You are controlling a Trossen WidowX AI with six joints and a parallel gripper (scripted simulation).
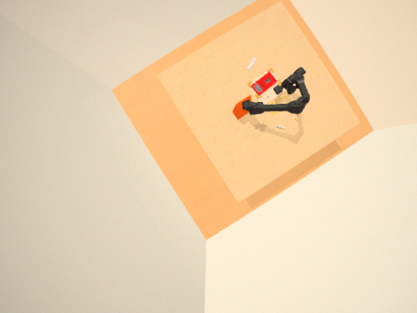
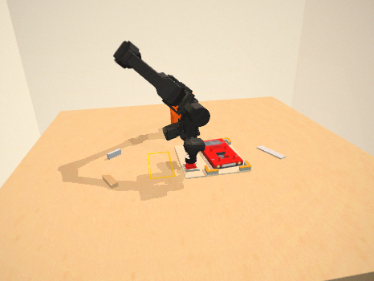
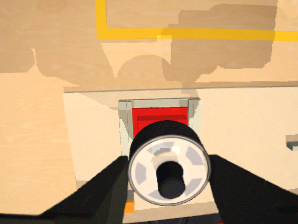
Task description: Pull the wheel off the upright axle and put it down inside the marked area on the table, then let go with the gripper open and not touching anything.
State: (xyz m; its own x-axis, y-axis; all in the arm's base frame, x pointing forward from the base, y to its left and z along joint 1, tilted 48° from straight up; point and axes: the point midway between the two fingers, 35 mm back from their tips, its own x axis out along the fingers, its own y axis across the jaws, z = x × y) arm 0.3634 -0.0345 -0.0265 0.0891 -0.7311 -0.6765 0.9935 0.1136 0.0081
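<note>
Right now the black axle is right at my gripper tip. From my gripper tip the other things lie so: black wheel: right at my gripper tip; then tan block: 5 cm ahead, 27 cm to the right, 3 cm below.
</note>
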